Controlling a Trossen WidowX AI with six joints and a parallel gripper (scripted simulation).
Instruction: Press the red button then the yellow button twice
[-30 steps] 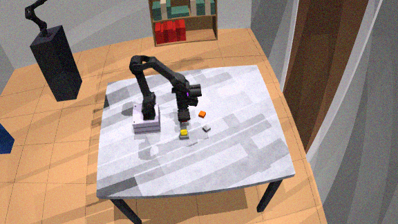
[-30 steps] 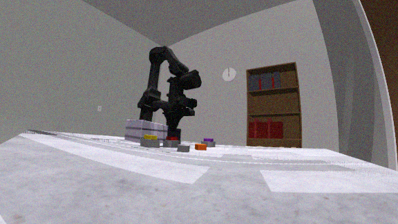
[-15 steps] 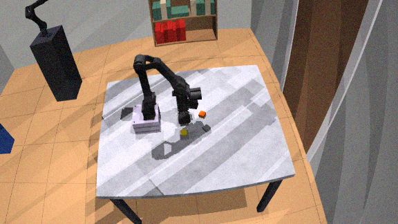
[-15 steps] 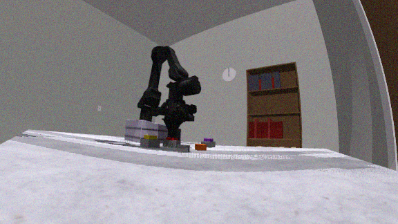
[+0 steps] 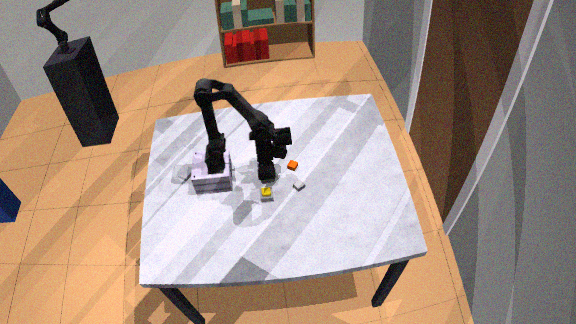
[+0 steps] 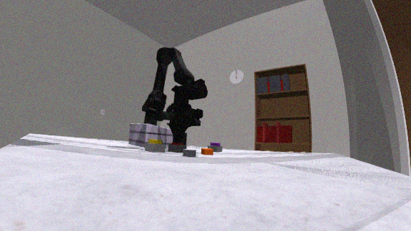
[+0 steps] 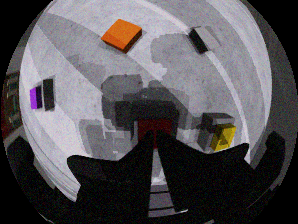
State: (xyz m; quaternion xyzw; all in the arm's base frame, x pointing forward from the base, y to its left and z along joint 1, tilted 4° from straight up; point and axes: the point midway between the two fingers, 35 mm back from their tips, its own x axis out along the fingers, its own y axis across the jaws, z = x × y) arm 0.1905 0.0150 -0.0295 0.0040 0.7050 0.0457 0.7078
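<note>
Now: gripper tip 10 mm above the red button. Round my gripper tip: grey block 120 mm ahead, 60 mm to the right, 20 mm below; then orange block 100 mm ahead, 40 mm to the left, 20 mm below; then yellow button 10 mm behind, 90 mm to the right.
</note>
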